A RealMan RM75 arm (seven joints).
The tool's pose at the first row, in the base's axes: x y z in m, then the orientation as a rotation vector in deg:
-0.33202, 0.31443, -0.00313, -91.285, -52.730, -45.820
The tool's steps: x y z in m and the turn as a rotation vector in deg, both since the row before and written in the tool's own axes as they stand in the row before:
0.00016, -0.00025, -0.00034, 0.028, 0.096, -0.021
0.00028, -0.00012, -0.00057, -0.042, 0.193, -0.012
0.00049, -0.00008, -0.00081, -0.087, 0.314, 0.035
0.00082, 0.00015, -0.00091, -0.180, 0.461, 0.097
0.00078, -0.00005, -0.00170, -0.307, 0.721, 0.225
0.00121, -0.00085, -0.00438, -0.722, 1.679, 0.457
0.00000, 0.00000, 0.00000, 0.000, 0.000, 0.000
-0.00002, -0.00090, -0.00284, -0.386, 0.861, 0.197
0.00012, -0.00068, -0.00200, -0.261, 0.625, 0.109
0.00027, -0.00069, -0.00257, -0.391, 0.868, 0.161
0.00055, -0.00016, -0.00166, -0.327, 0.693, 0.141
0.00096, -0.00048, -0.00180, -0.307, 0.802, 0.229
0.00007, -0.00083, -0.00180, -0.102, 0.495, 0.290
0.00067, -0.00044, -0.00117, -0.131, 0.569, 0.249
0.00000, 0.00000, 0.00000, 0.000, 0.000, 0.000
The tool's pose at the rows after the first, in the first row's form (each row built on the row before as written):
-0.33218, 0.31415, -0.00281, -91.202, -52.687, -45.889
-0.33217, 0.31365, -0.00240, -91.132, -52.548, -46.062
-0.33204, 0.31294, -0.00178, -91.052, -52.269, -46.316
-0.33156, 0.31215, -0.00097, -90.994, -51.806, -46.686
-0.33131, 0.31059, 0.00004, -90.948, -51.011, -47.226
-0.33173, 0.30655, 0.00225, -90.811, -49.210, -48.526
-0.33173, 0.30655, 0.00225, -90.811, -49.210, -48.526
-0.33276, 0.30388, 0.00309, -90.736, -48.311, -49.223
-0.33349, 0.30202, 0.00380, -90.652, -47.693, -49.741
-0.33423, 0.29962, 0.00471, -90.558, -46.815, -50.466
-0.33430, 0.29804, 0.00548, -90.496, -46.097, -51.041
-0.33448, 0.29639, 0.00676, -90.376, -45.233, -51.619
-0.33541, 0.29477, 0.00741, -90.264, -44.602, -51.821
-0.33563, 0.29371, 0.00832, -90.123, -43.944, -52.120
-0.33563, 0.29371, 0.00832, -90.123, -43.944, -52.120

